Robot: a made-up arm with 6 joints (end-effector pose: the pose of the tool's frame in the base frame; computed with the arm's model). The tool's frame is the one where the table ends.
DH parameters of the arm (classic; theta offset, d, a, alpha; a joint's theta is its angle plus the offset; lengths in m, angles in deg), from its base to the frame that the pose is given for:
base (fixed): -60.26 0 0.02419 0
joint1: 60.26 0.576 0.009 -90
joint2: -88.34 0 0.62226 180
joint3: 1.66 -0.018 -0.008 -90
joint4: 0 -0.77 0.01 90
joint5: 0 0.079 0.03 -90
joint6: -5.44 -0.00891 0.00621 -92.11
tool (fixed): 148.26 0.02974 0 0
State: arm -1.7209 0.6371 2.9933 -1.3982 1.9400 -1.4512
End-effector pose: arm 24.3 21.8 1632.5 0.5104 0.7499 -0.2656 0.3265
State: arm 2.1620 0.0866 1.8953 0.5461 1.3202 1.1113
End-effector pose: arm 106.4 -125.1 1927.7 0.0608 -0.2052 -0.2286 0.9497
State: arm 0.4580 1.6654 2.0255 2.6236 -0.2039 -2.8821
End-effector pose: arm 1170.9 696.2 789.9 -0.5667 -0.0189 0.3872 0.7270
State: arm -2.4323 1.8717 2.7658 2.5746 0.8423 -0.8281
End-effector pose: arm -734.3 -798.1 934.3 0.0467 -0.9843 -0.0018 0.1702
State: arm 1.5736 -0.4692 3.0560 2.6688 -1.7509 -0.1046
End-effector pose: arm -45.3 -1019.8 815.7 0.5057 0.3198 0.4989 0.6270
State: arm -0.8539 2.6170 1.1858 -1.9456 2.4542 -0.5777
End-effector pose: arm 291.1 -245.3 -700.3 -0.2043 0.4316 -0.7941 0.3761
